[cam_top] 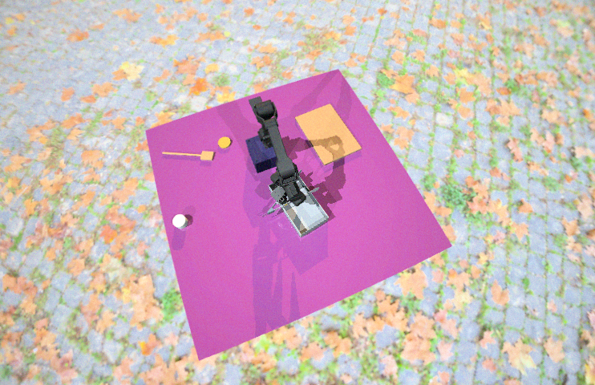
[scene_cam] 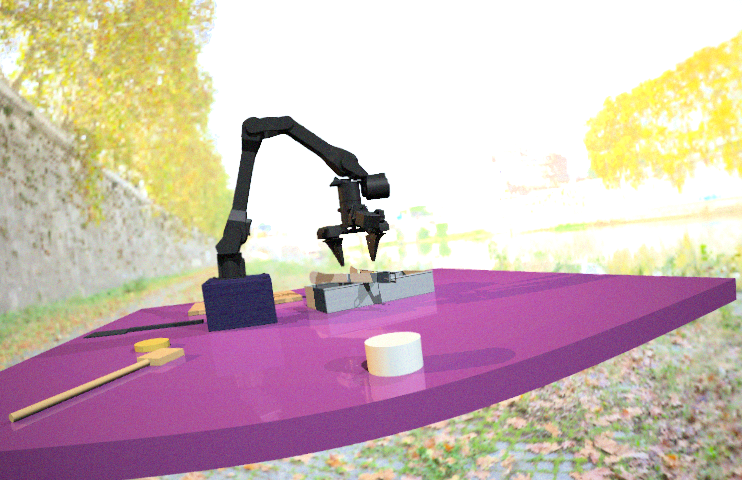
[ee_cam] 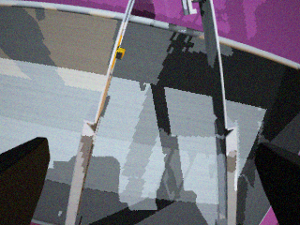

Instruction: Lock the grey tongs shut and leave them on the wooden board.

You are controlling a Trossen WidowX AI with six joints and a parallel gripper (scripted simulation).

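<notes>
My gripper tip is 30 mm to the left of the yellow part, 30 mm short of it and 30 mm above it. From my gripper tip the other things lie so: grey roasting tin (70 mm below, 30 mm to the left, 30 mm ahead); wooden board (390 mm to the left, 290 mm behind, 90 mm below); white cylinder (540 mm to the right, 150 mm behind, 80 mm below).
</notes>
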